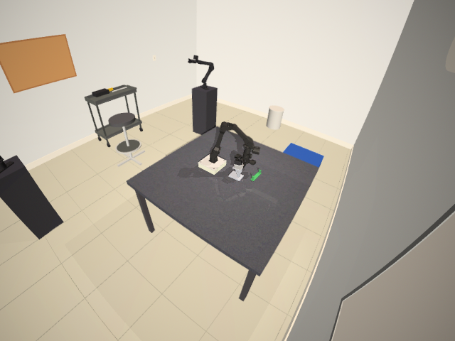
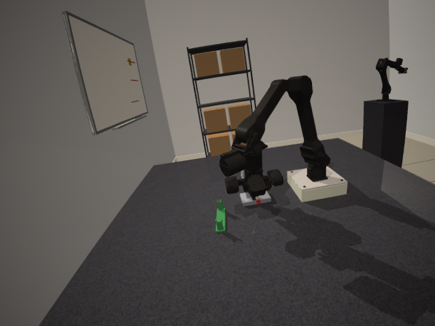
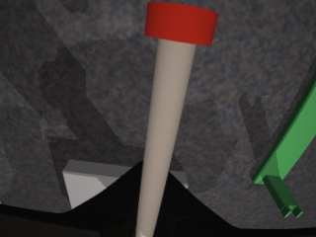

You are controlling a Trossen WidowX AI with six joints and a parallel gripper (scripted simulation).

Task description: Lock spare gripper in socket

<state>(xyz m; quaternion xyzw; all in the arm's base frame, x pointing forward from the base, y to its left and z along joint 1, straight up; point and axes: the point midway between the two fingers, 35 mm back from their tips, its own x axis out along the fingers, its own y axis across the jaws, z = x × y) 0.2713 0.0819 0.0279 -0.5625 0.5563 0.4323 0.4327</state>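
The grey mount lies 10 mm behind my gripper tip and 80 mm to the right of it. Also, from my gripper tip: spare gripper (10 mm behind, 90 mm to the right, 80 mm above); green cradle (130 mm ahead, 20 mm to the left, 20 mm below).
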